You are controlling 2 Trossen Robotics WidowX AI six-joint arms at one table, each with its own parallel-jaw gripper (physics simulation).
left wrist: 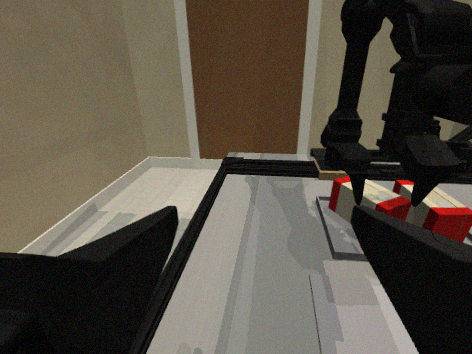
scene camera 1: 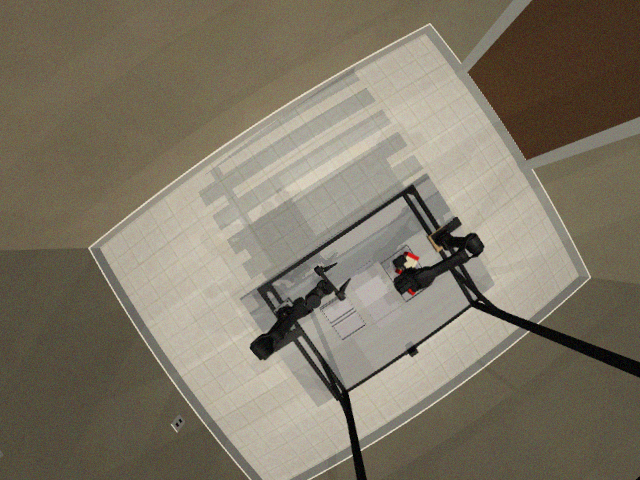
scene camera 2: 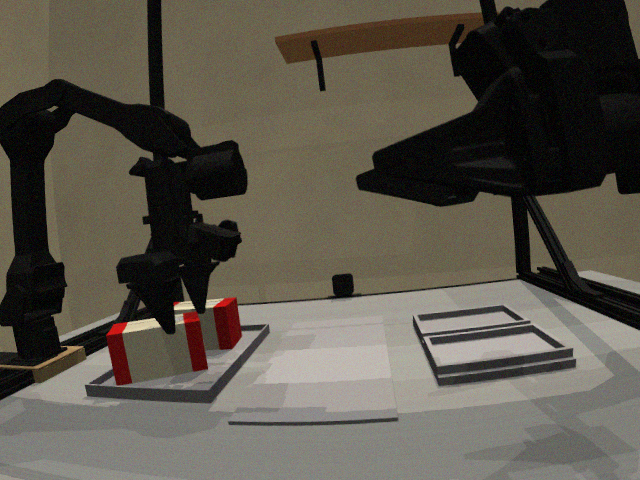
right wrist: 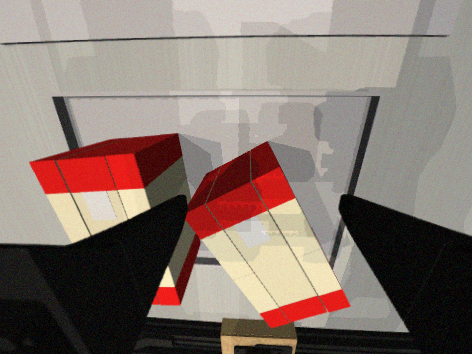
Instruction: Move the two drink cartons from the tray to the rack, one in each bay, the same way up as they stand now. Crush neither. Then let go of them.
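Where they show: left gripper, fingertip midpoint: (left wrist: 264,214) (scene camera 1: 344,270) (scene camera 2: 363,175); right gripper, fingertip midpoint: (left wrist: 385,204) (scene camera 1: 402,271) (scene camera 2: 187,322) (right wrist: 262,201); left arm's base, origin of the base link: (scene camera 1: 286,312); right arm's base, origin of the base link: (left wrist: 334,165) (scene camera 1: 440,239) (scene camera 2: 39,355).
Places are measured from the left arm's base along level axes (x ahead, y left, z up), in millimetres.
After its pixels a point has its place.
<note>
Two cream cartons with red bands at their ends rest in the grey tray (scene camera 2: 149,394) @[x 610, y -138, z -36 mm] (right wrist: 366,132) @[x 562, y -136, z -33 mm]. The near carton in scene camera 2 (scene camera 2: 157,351) @[x 617, y -190, z -1 mm] (right wrist: 270,240) @[x 609, y -220, z 30 mm] (left wrist: 357,197) is turned askew; the farther carton (scene camera 2: 229,322) @[x 547, y -296, z 3 mm] (right wrist: 95,172) @[x 556, y -315, z 30 mm] (left wrist: 447,222) @[x 547, y -308, z 15 mm] is beside it. My right gripper (scene camera 2: 186,321) @[x 584, y -224, z 26 mm] (right wrist: 262,201) @[x 584, y -224, z 26 mm] is open and empty above the cartons, its fingers apart over the askew one. My left gripper (scene camera 1: 342,272) @[x 361, y 0, z 165 mm] (scene camera 2: 366,167) @[x 361, y 0, z 165 mm] (left wrist: 264,214) @[x 361, y 0, z 165 mm] is open and empty, raised high above the table. The two-bay rack (scene camera 2: 504,373) @[x 216, y -111, z -38 mm] (scene camera 1: 354,331) @[x 194, y -316, z -33 mm] holds no carton. The cartons are partly hidden by the right arm in scene camera 1.
A thin pale mat (scene camera 2: 330,366) @[x 400, y -200, z -40 mm] (scene camera 1: 372,289) @[x 411, y -207, z -40 mm] lies between tray and rack. The right arm's wooden base block (scene camera 2: 59,364) @[x 814, y -229, z -31 mm] is beyond the tray. Black frame rails and posts edge the table. A small black box (scene camera 2: 342,285) @[x 362, y -597, z -13 mm] is at its far edge in scene camera 2.
</note>
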